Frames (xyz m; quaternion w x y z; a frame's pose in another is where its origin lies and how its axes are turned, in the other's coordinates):
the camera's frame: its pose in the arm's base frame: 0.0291 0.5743 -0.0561 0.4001 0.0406 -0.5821 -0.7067
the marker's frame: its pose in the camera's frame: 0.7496 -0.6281 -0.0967 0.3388 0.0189 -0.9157 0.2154
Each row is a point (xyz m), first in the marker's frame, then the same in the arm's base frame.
Working: the marker's frame: its pose in the arm's base frame: -0.7529 0.0399 -0.3180 0.2460 0.7512 0.5857 0.1794

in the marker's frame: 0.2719 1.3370 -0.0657
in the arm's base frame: 0.3367 0.0557 0.5056
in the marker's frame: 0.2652 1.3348 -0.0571
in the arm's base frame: 0.3380 0.0483 0.4975
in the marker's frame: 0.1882 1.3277 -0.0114
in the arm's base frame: 0.3387 -0.0322 0.4576
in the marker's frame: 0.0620 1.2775 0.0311
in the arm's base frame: 0.2912 -0.1515 0.3962
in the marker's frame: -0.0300 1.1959 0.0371
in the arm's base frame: 0.2069 -0.2258 0.3457
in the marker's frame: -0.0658 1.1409 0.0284
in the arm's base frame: 0.1496 -0.2484 0.3216
